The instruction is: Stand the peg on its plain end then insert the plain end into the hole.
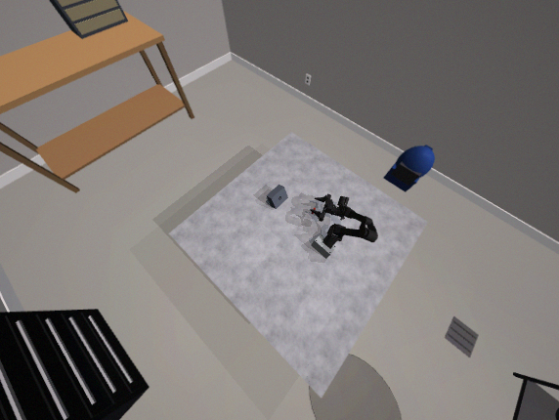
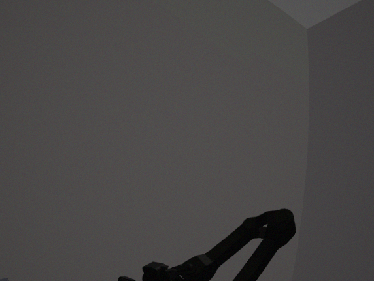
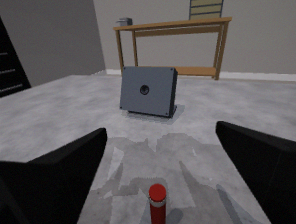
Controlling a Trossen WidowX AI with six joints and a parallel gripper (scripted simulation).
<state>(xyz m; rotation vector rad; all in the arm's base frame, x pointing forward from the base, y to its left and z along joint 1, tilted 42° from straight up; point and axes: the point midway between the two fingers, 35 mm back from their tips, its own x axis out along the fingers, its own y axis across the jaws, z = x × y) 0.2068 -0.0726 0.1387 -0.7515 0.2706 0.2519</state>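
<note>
Now: the red peg 70 mm below my gripper tip and 20 mm behind it. From my gripper tip the other things lie so: sloped panel: 230 mm ahead, 90 mm to the left, 60 mm below.
</note>
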